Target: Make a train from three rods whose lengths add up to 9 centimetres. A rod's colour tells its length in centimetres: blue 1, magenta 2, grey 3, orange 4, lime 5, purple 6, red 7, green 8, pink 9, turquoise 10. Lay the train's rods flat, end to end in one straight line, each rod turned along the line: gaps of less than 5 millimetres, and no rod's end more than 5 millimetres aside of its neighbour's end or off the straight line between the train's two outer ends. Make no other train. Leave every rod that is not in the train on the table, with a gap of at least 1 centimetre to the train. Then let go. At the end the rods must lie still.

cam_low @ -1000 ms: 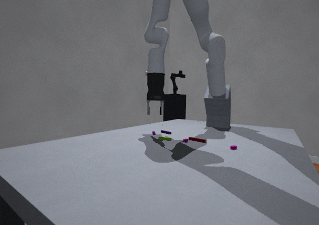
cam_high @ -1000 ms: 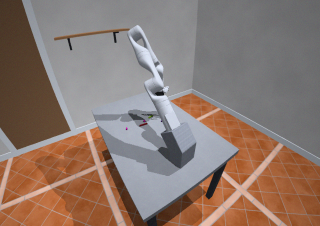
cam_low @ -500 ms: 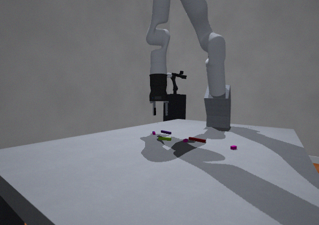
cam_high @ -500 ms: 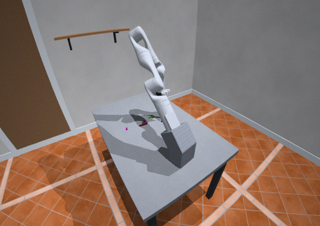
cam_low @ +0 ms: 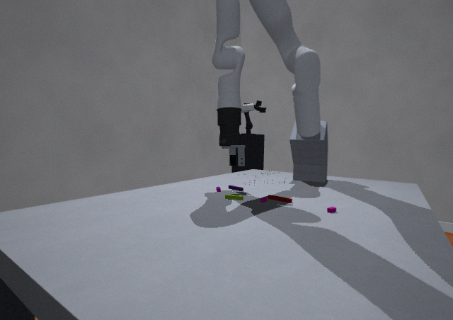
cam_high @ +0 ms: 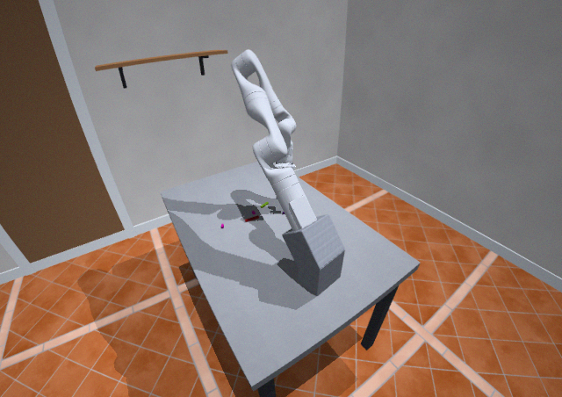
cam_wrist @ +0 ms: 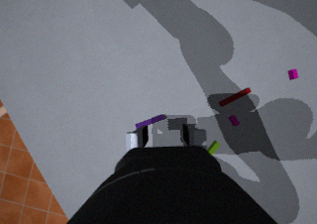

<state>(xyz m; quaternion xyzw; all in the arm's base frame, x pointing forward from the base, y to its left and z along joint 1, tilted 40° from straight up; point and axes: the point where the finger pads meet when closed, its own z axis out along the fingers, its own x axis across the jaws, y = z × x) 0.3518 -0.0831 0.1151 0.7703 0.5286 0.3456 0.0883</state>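
My gripper is now 10 cm above the purple rod, 2 cm to the left of it and 2 cm past it. Also, from my hand: blue rod (10 cm below, 5 cm to the right, 3 cm ahead); then lime rod (10 cm below, 8 cm ahead, 7 cm to the left); then red rod (17 cm to the left, 10 cm below).
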